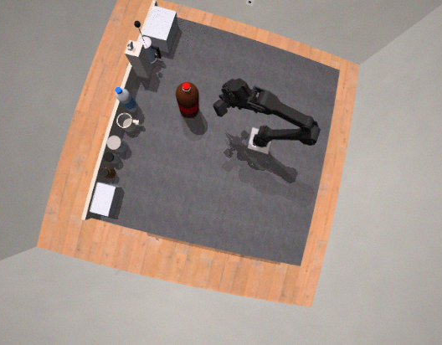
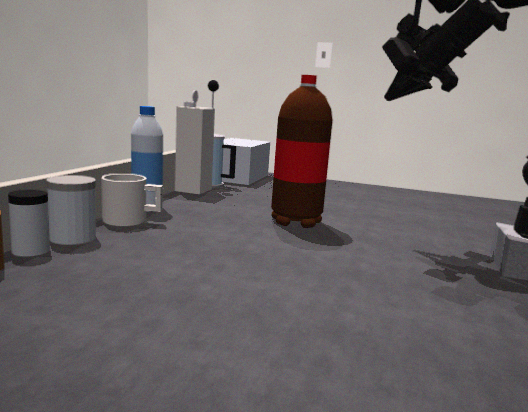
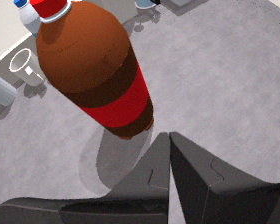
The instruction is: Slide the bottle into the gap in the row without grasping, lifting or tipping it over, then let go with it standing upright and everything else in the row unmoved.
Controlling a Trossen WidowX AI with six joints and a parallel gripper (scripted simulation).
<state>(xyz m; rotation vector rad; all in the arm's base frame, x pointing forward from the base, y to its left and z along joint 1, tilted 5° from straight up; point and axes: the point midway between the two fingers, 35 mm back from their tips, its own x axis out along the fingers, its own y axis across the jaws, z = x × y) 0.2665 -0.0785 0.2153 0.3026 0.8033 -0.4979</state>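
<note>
The brown cola bottle is 180 mm ahead of my hand, 10 mm to the left of it and 140 mm below it. Also, from my hand: white microwave-like box (450 mm ahead, 420 mm to the right, 230 mm below); blue-capped water bottle (490 mm ahead, 60 mm to the left, 180 mm below); blue pitcher (470 mm ahead, 260 mm to the right, 150 mm below).
</note>
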